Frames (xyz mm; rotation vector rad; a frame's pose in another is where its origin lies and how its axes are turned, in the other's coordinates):
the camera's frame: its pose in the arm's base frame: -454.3 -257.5 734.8 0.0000 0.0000 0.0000
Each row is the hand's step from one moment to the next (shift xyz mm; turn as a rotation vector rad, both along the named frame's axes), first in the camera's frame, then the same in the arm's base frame.
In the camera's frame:
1: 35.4 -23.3 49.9 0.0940 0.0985 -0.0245
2: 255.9 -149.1 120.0 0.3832 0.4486 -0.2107
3: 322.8 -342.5 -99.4 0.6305 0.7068 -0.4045
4: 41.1 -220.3 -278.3 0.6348 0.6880 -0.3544
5: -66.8 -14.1 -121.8 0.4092 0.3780 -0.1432
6: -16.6 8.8 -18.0 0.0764 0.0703 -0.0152
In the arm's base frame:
1: 35.4 -23.3 49.9 0.0940 0.0985 -0.0245
2: 255.9 -149.1 120.0 0.3832 0.4486 -0.2107
3: 322.8 -342.5 -99.4 0.6305 0.7068 -0.4045
4: 41.1 -220.3 -278.3 0.6348 0.6880 -0.3544
5: -66.8 -14.1 -121.8 0.4092 0.3780 -0.1432
6: -16.6 8.8 -18.0 0.0764 0.0703 -0.0152

